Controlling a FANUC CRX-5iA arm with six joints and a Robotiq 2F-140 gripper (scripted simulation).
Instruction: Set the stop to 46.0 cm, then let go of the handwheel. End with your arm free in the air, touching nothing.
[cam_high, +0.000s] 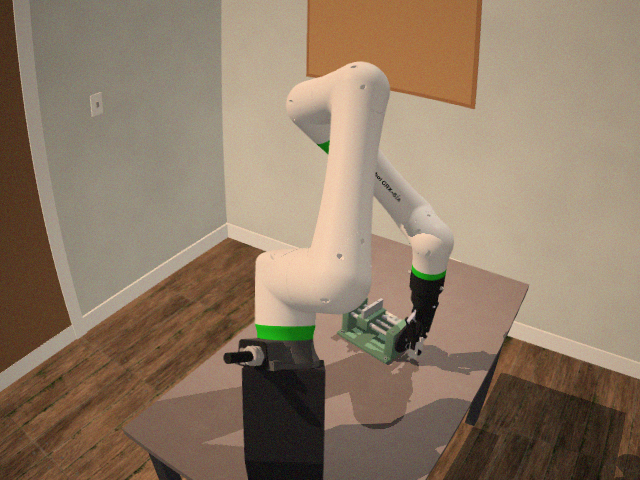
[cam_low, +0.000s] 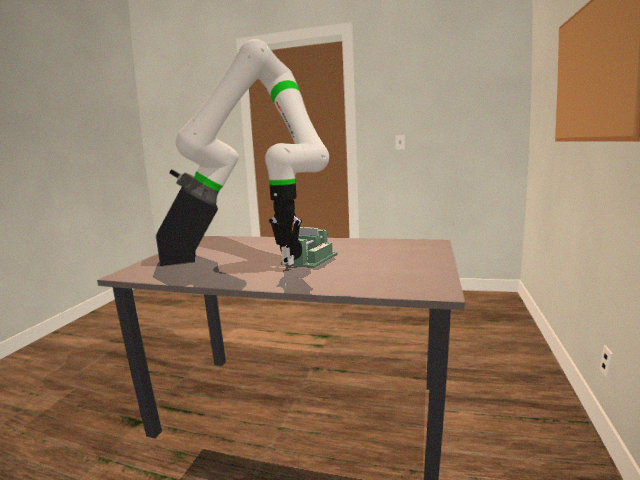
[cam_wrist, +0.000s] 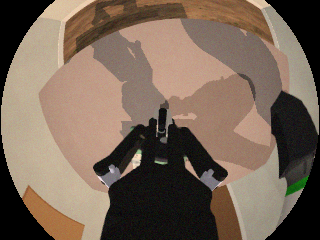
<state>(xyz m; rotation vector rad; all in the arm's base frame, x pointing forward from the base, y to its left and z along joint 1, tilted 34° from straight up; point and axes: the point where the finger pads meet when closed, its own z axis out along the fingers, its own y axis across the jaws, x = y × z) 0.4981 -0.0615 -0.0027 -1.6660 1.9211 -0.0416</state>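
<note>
The black handwheel is 2 cm to the left of my hand and 1 cm below it. Also, from my hand: green stop fixture 17 cm to the left, 3 cm above, 1 cm ahead.
</note>
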